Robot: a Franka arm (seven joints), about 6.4 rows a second.
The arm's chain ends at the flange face. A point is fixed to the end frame.
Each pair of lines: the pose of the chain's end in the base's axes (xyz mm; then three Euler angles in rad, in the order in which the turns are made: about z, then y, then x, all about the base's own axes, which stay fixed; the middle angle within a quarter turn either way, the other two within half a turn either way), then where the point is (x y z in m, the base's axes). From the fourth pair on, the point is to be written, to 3 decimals.
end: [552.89 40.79 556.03 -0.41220 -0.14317 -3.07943]
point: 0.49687 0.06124 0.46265
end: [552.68 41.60 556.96 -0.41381 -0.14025 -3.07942]
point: 0.49691 0.06199 0.46341
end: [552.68 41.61 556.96 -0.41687 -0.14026 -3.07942]
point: 0.49687 0.06188 0.46341
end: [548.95 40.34 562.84 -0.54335 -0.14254 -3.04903]
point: 0.491 0.058 0.470
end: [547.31 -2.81 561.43 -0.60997 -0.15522 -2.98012]
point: 0.488 0.018 0.470
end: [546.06 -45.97 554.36 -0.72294 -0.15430 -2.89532]
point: 0.487 -0.022 0.464
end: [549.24 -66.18 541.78 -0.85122 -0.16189 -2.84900]
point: 0.489 -0.044 0.451
